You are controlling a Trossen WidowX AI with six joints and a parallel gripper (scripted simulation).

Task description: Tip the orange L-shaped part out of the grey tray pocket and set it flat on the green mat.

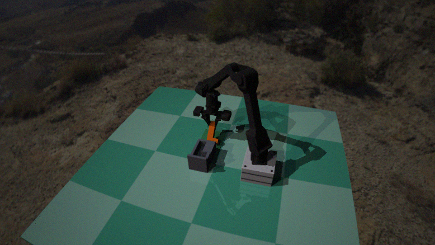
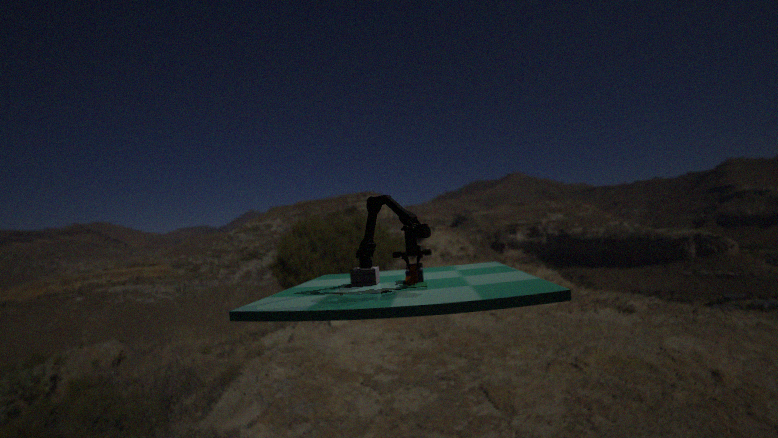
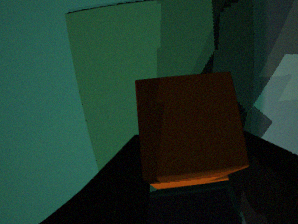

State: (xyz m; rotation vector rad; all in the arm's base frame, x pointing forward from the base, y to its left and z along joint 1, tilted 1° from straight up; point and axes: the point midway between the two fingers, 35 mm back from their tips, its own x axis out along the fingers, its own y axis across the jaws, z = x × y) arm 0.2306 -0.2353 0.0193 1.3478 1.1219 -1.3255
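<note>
Right now the orange L-shaped part is 1 cm behind my gripper tip, 3 cm to the left of it and 3 cm below it. Also, from my gripper tip: green mat: 2 cm to the left, 9 cm below.
</note>
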